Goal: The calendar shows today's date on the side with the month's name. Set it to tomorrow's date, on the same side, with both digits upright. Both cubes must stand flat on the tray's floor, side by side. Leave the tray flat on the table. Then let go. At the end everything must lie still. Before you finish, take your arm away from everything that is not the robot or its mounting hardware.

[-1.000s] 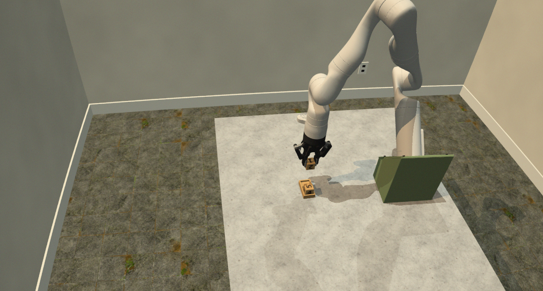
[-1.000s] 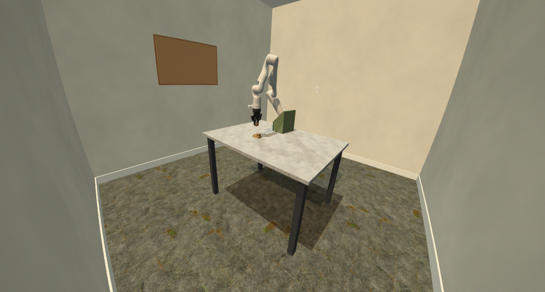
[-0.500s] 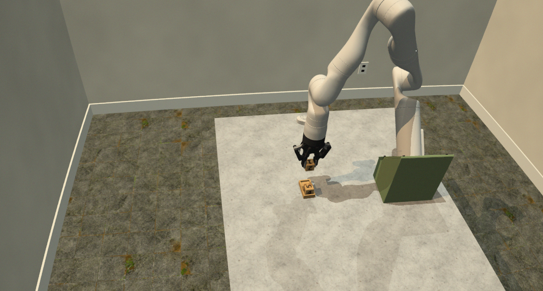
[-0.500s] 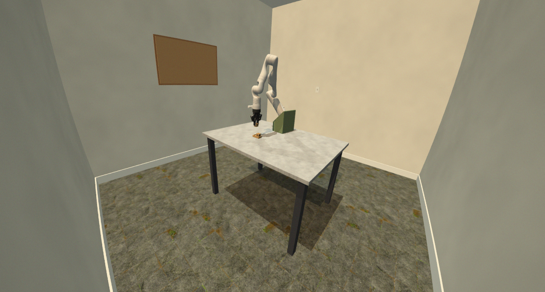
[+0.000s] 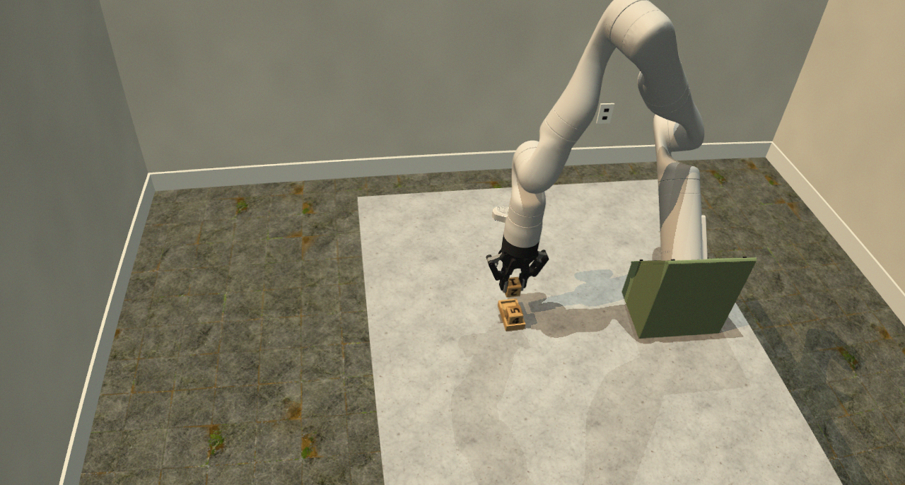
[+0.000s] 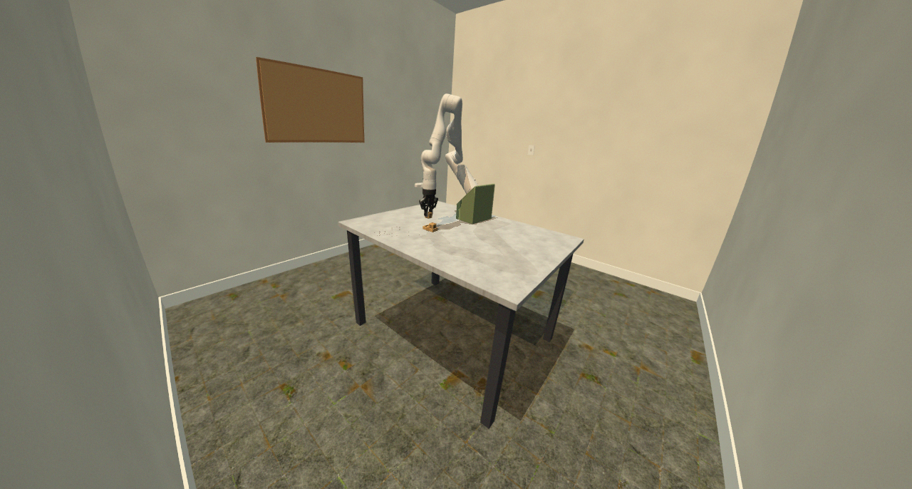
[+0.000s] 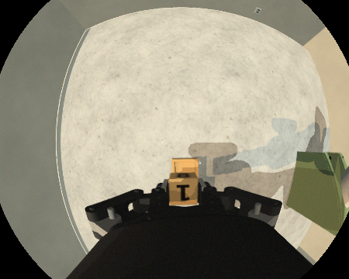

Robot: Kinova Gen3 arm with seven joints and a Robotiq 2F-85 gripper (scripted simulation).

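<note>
My gripper is now 1 cm past the wooden tray, 1 cm to the right of it and 9 cm above it.
</note>
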